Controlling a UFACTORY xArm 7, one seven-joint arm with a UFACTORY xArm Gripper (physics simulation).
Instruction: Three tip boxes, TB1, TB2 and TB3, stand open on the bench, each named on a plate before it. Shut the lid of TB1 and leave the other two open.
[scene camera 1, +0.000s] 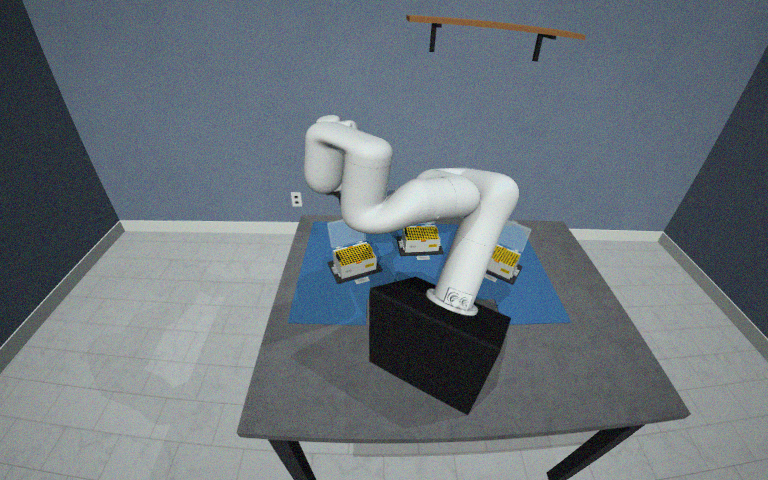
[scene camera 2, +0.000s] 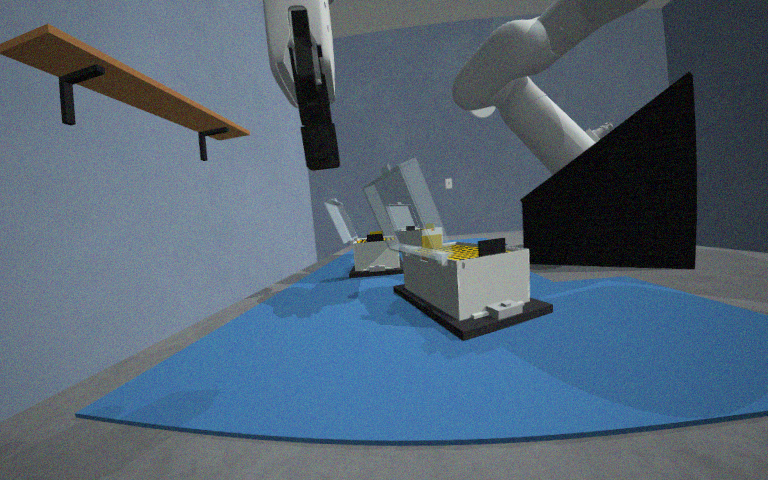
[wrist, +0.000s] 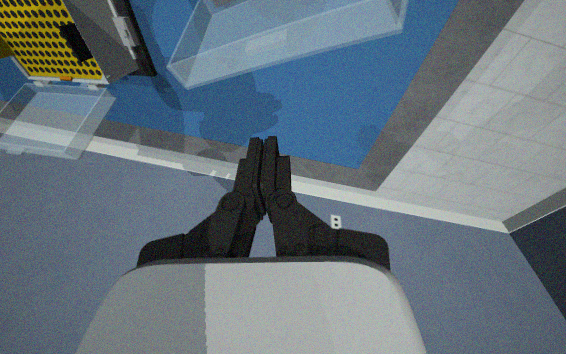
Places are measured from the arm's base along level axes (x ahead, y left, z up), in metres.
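Pixels of known places: gripper, fingertip midpoint: (scene camera 2: 324, 168) (wrist: 267, 153); arm's base at its link origin: (scene camera 1: 451, 303) (scene camera 2: 578, 164).
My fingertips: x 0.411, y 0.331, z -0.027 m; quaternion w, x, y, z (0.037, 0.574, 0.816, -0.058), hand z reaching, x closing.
Observation:
For each thing: its top centre in the pictures, then the offset to it from my fingertips. "pt": a spot on its surface instead. Level surfaces: height alone.
- left tip box at its top centre: (scene camera 2: 465, 243) (scene camera 1: 355, 254) dx -0.137, dy -0.058, dz -0.090 m
- middle box at a spot on its surface: (scene camera 2: 375, 255) pt dx +0.009, dy -0.207, dz -0.122 m
- right box at its top centre: (scene camera 2: 423, 227) (scene camera 1: 500, 254) dx -0.070, dy -0.535, dz -0.090 m
- blue mat at its surface level: dz -0.156 m
- grey bench at its surface level: dz -0.159 m
The left tip box (scene camera 1: 355, 266) (scene camera 2: 489, 283) stands with its clear lid (scene camera 1: 345, 234) (scene camera 2: 425, 195) (wrist: 295, 44) raised; its body is outside the wrist view. The middle box (scene camera 1: 420, 242) (scene camera 2: 375, 255) (wrist: 42, 37) has its lid (scene camera 2: 338, 220) (wrist: 55, 120) open. The right box (scene camera 1: 502, 263) is partly behind the arm, its lid (scene camera 1: 514, 236) open. The name plates (scene camera 1: 362, 279) (scene camera 1: 423, 257) (scene camera 1: 490, 277) are too small to read. My gripper (scene camera 2: 321, 166) (wrist: 267, 153) is shut and empty, in the air on the wall side of the left box's lid, apart from it; the arm hides it in scene camera 1.
The boxes stand on dark bases on a blue mat (scene camera 1: 543, 300) (scene camera 2: 317, 384) over the grey bench (scene camera 1: 594, 362). The arm rises from a black block (scene camera 1: 424, 350) (scene camera 2: 634, 215) at the front. The back wall carries a wooden shelf (scene camera 1: 498, 25) (scene camera 2: 135, 84).

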